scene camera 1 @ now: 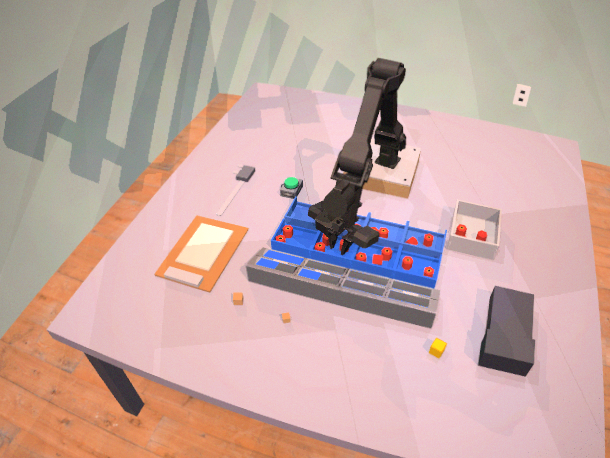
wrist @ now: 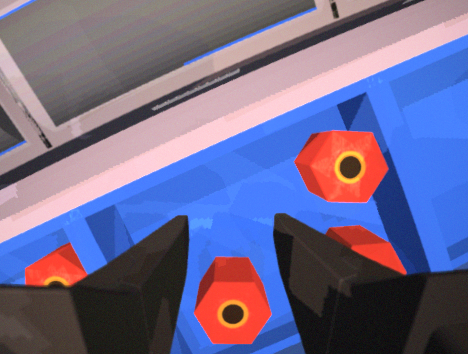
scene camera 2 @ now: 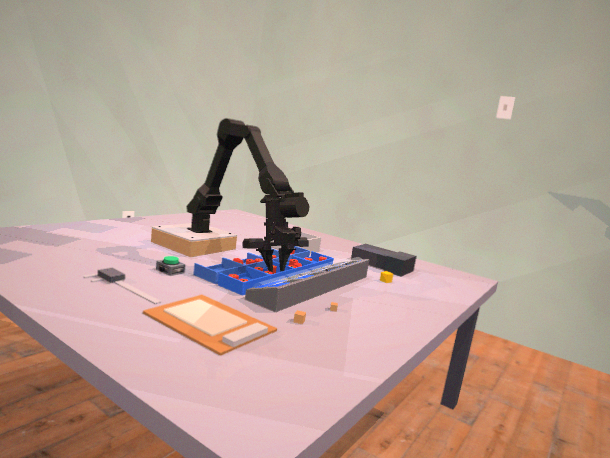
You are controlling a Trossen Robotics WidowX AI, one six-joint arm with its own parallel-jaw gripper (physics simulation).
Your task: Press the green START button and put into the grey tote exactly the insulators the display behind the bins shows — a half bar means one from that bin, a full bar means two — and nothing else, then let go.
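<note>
My gripper (scene camera 1: 339, 249) (scene camera 2: 277, 270) (wrist: 231, 225) is open, low in a front compartment of the blue bins (scene camera 1: 300, 251) (scene camera 2: 230, 285). In the wrist view one red insulator (wrist: 232, 300) stands between the fingers, not gripped. Another insulator (wrist: 342, 167) stands ahead to the right; a third (wrist: 367, 245) is partly hidden by the right finger. The grey tote (scene camera 1: 474, 247) holds two red insulators. The green button (scene camera 1: 291, 183) (scene camera 2: 171, 260) stands left of the arm. The display (scene camera 1: 340, 297) (scene camera 2: 320, 287) shows a long blue bar and shorter blue parts in its two left panels; two right panels look grey.
A black block (scene camera 1: 510, 330) (scene camera 2: 382, 259) and yellow cube (scene camera 1: 438, 347) (scene camera 2: 386, 276) stand beyond the display's right end. Two small orange cubes (scene camera 1: 237, 298) (scene camera 1: 285, 317) lie in front of it. An orange board (scene camera 1: 225, 257) lies left. Bin dividers and walls surround the fingers.
</note>
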